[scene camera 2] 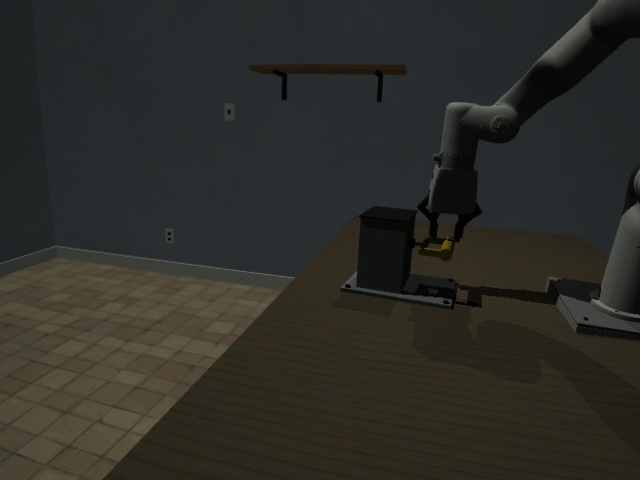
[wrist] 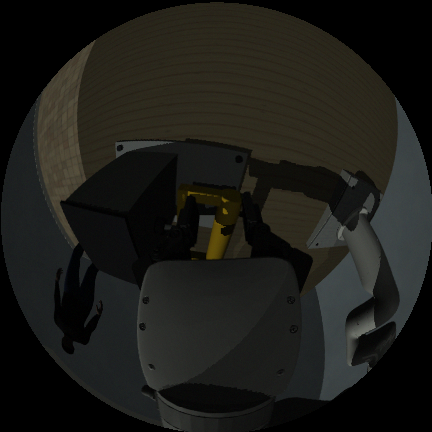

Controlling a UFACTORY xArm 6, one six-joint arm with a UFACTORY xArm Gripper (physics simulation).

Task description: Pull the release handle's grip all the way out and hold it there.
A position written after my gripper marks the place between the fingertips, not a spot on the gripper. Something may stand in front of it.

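I can see a light base plate (wrist: 207, 165) here. My own gripper (scene camera 2: 444, 239) is in sight as well.
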